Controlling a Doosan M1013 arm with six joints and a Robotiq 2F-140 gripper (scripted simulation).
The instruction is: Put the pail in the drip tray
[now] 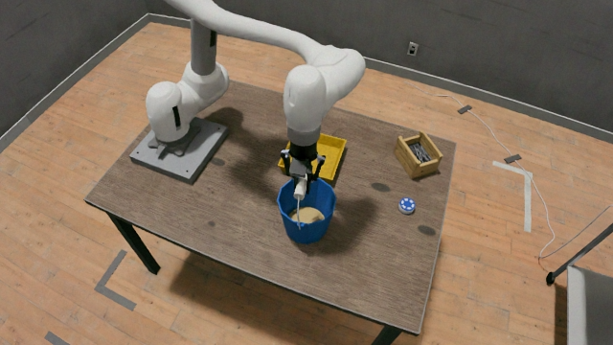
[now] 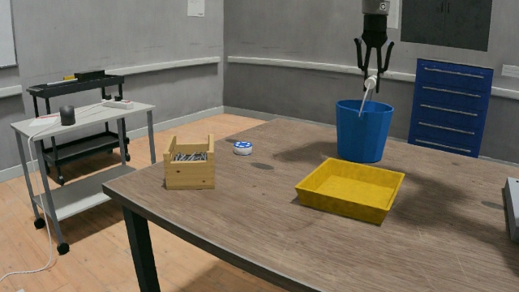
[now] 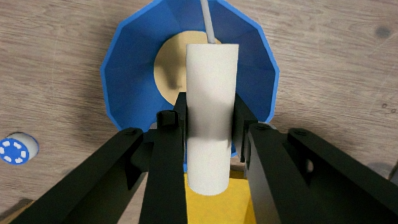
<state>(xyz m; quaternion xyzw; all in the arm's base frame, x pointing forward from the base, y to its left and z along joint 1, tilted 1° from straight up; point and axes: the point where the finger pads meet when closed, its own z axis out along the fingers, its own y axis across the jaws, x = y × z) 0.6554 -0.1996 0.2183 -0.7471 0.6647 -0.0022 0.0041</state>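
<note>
Now: the blue pail 10 cm below my hand and 1 cm ahead of it. Round my hand: yellow drip tray: 32 cm to the left, 24 cm below, 6 cm behind; then white disc: 36 cm ahead, 24 cm below, 20 cm to the left.
</note>
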